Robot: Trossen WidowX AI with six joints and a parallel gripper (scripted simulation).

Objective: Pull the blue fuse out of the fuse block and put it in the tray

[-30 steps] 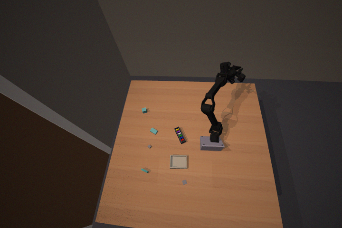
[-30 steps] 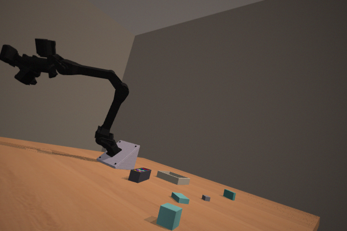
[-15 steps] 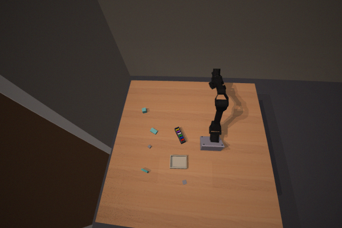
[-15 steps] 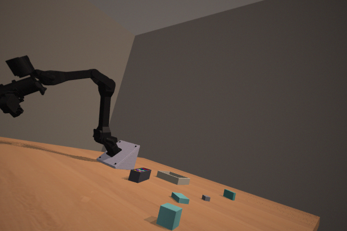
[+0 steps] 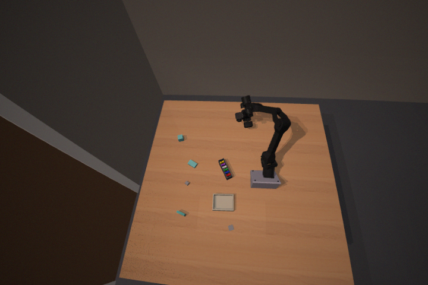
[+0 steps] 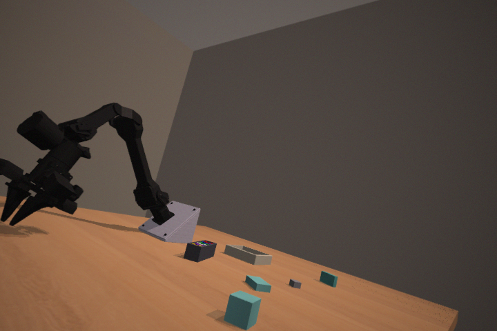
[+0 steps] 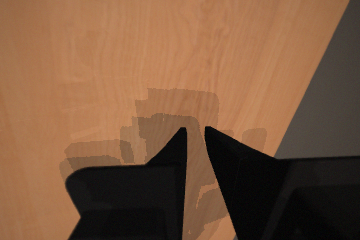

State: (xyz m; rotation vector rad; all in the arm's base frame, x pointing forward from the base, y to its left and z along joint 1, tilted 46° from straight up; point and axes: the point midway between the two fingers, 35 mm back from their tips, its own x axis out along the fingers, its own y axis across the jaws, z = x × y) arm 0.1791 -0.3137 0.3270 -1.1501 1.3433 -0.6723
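Right now my gripper tip is 660 mm to the right of the shallow grey tray, 90 mm short of it and 20 mm above it.
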